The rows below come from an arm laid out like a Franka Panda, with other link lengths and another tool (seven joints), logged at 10 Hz.
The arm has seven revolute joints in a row. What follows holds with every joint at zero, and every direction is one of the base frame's. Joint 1 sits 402.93 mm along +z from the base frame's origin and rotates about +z. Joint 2 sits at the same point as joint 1 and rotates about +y. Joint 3 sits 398.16 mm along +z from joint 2 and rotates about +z. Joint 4 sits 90.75 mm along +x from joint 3 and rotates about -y. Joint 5 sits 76.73 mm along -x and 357.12 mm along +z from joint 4 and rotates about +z. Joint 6 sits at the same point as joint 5 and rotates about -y. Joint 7 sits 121.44 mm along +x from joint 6 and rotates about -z. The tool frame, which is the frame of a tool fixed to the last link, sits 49 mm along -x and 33 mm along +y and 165.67 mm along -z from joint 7; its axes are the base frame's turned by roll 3.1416, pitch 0 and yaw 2.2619 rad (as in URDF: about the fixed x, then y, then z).
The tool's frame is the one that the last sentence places.
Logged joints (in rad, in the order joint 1, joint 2, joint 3, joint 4, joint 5, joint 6, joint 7), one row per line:
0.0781 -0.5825 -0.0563 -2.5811 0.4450 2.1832 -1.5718
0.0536 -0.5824 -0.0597 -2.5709 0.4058 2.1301 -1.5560
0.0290 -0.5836 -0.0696 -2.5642 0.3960 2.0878 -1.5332
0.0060 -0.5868 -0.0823 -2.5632 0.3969 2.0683 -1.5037
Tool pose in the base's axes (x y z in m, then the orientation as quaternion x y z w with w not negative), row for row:
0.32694 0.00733 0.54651 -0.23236 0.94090 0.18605 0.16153
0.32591 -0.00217 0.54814 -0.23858 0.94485 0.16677 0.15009
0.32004 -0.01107 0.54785 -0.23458 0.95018 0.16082 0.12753
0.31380 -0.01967 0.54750 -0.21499 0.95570 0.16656 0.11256
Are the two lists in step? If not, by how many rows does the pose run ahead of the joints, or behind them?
The pose runs 1 row behind the joints: the pose in row i belongs to the joints in row i - 1.
